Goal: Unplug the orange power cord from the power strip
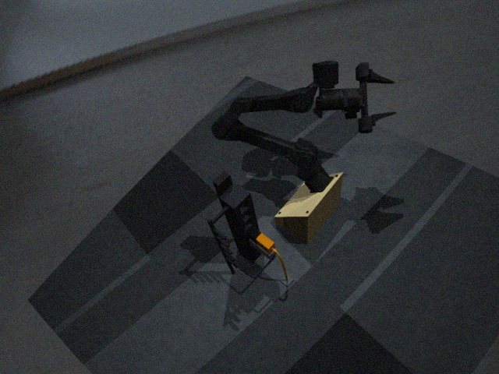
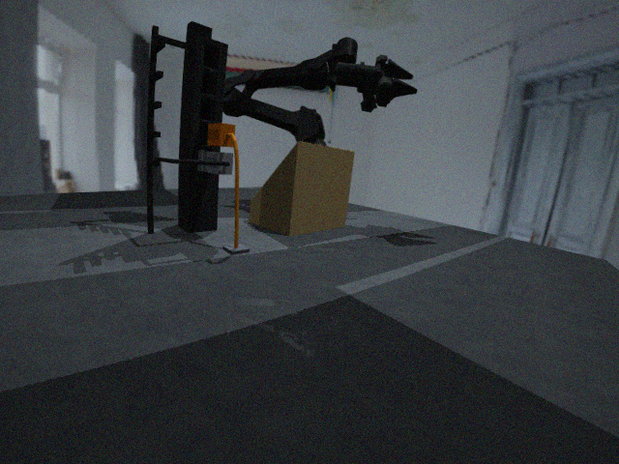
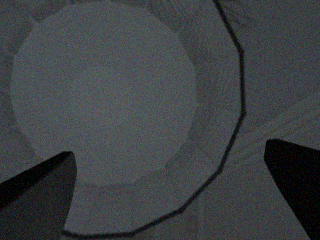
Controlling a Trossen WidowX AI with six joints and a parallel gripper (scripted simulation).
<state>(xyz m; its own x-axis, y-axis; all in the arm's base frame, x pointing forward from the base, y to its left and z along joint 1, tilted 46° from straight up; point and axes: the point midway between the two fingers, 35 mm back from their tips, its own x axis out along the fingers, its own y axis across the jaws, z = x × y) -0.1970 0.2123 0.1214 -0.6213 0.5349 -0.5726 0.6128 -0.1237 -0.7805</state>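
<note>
My gripper tip is 48 cm short of the orange plug, 19 cm above it and 11 cm to the left of it.
</note>
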